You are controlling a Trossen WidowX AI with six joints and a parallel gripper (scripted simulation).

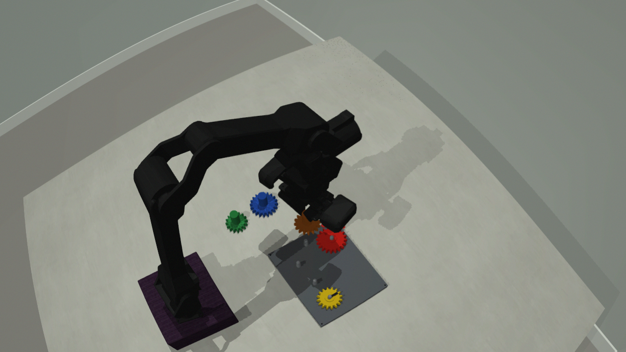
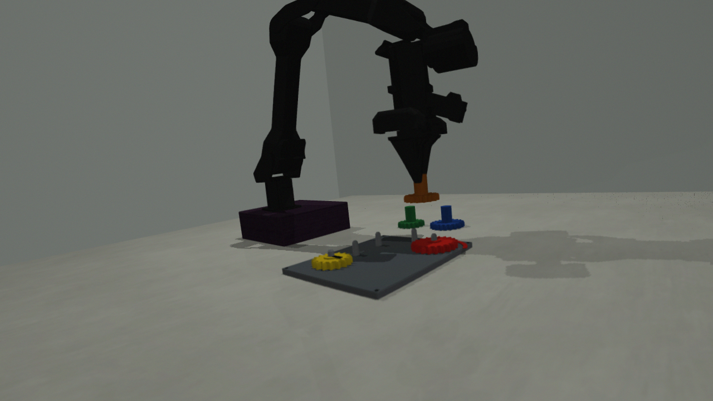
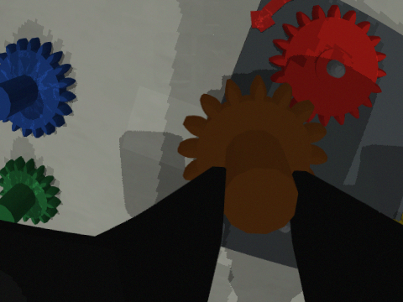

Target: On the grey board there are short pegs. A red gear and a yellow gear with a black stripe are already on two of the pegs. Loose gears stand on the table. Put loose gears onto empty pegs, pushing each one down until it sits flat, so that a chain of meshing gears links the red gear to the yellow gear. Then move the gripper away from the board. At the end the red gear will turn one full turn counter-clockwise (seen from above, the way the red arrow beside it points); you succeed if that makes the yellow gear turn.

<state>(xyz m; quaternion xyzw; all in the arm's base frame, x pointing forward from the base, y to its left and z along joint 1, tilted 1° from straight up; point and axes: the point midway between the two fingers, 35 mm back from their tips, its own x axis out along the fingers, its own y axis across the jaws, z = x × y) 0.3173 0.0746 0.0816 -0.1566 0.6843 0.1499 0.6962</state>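
The red gear is 4 cm ahead of my gripper tip, 3 cm to the right of it and 8 cm below it. From my gripper tip the other things lie so: orange gear 1 cm below; blue gear 5 cm behind, 13 cm to the left, 8 cm below; red arrow 6 cm ahead, 9 cm below.
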